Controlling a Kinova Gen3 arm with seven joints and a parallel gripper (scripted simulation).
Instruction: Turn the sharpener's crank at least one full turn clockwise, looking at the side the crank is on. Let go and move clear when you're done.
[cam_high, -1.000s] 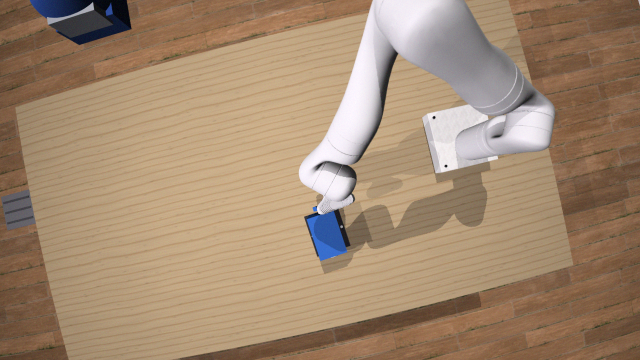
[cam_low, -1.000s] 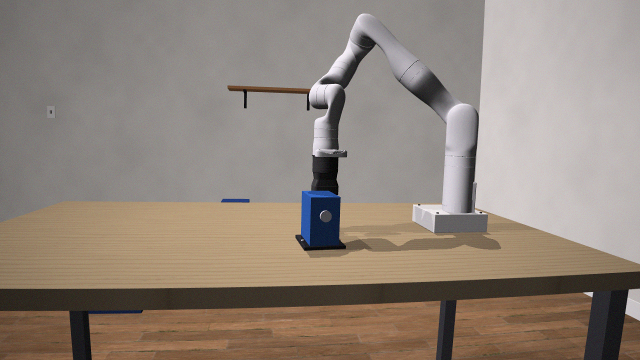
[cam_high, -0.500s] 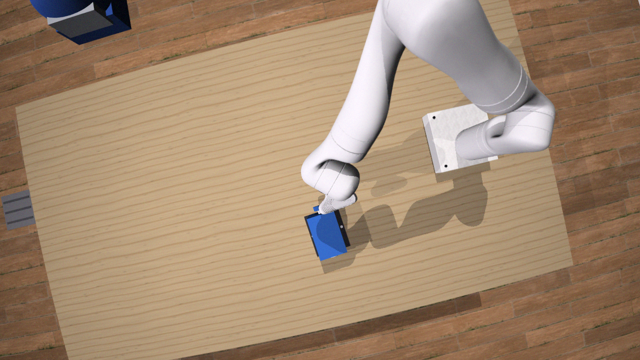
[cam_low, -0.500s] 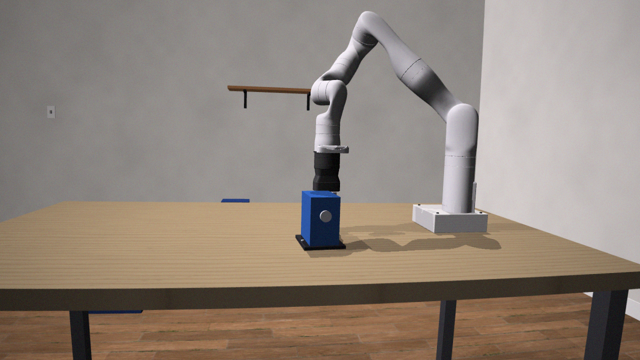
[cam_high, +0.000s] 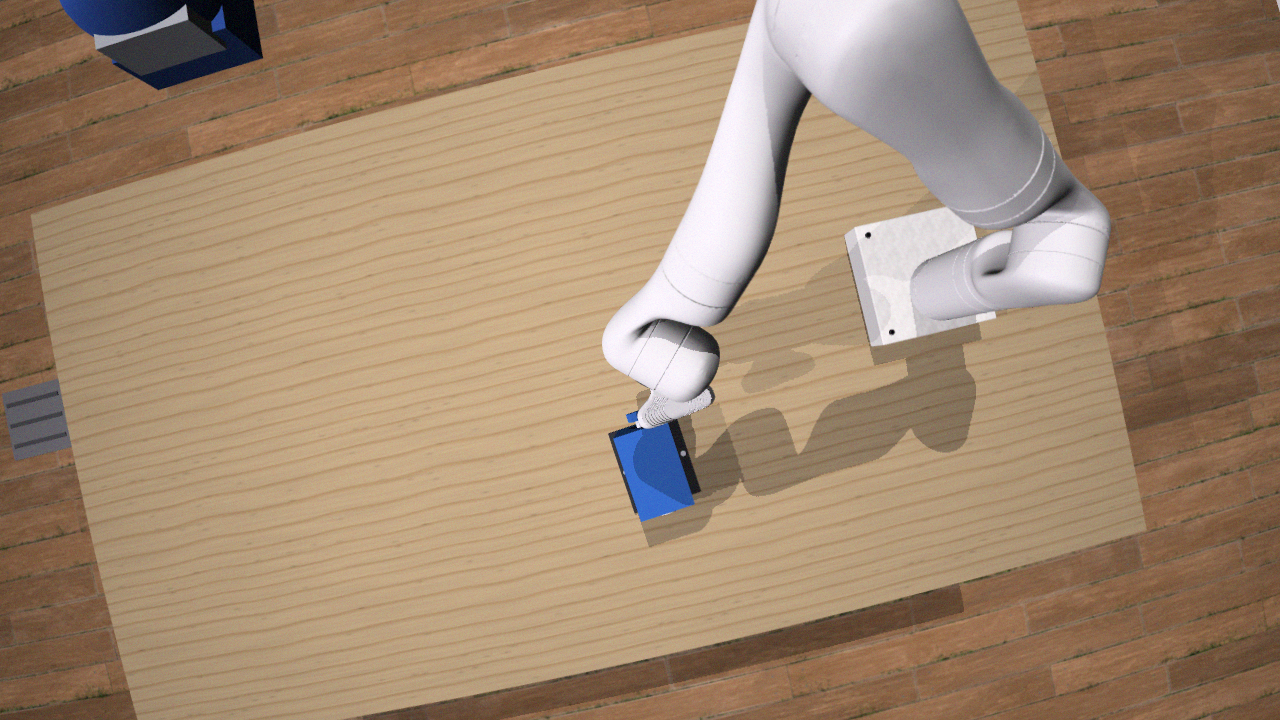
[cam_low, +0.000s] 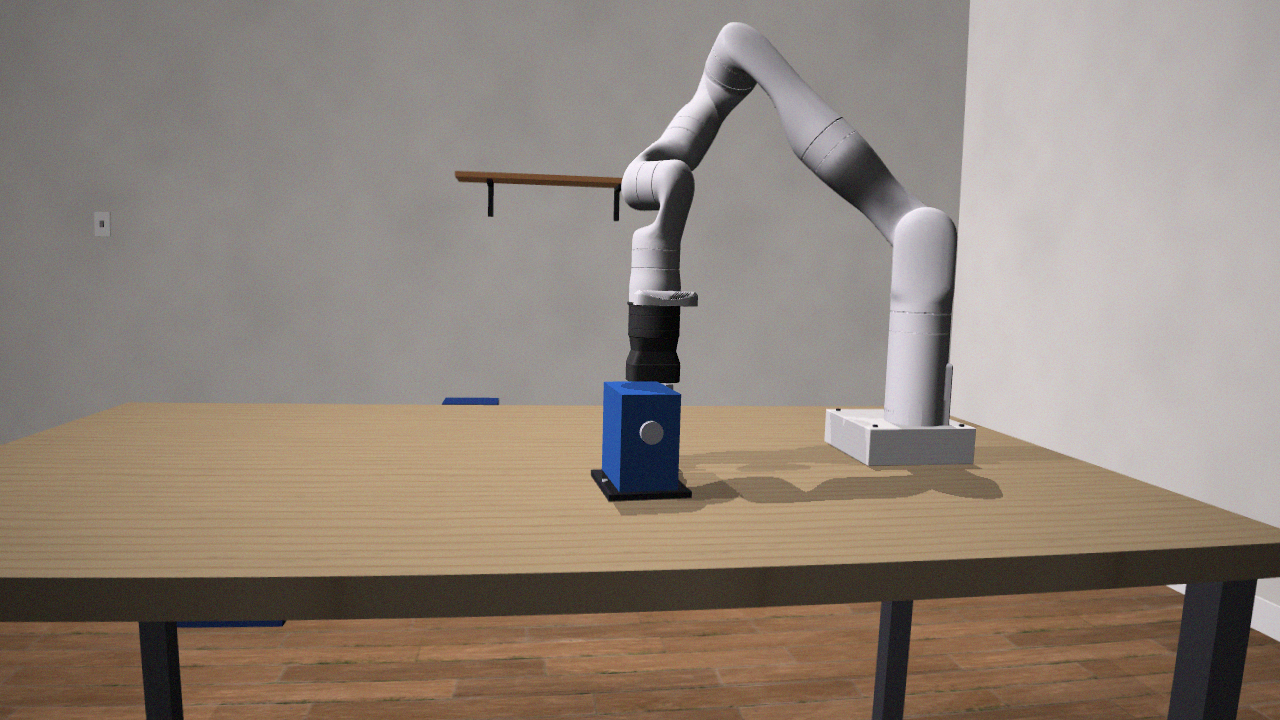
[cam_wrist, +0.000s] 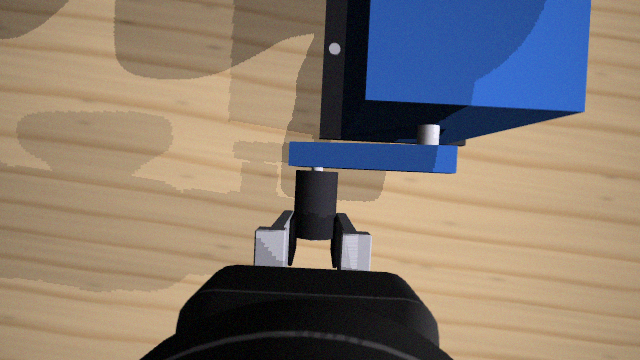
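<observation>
Right now the black handle is 20 mm to the left of my hand. From my hand the other things lie so: crank 20 mm to the left.
</observation>
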